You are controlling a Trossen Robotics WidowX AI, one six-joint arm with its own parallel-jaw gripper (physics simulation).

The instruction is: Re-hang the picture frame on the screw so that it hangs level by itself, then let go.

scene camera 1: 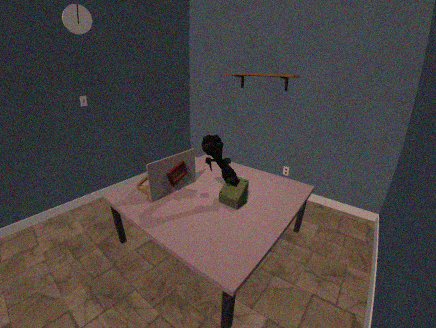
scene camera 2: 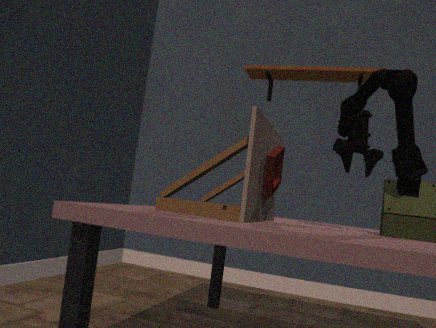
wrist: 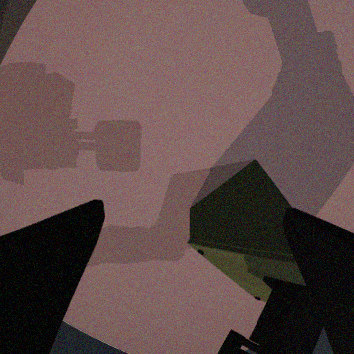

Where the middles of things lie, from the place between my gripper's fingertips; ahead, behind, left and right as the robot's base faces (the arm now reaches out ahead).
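There's the board (scene camera 1: 159,186), and my hand is 220 mm to the right of it, 270 mm short of it and 40 mm above it.
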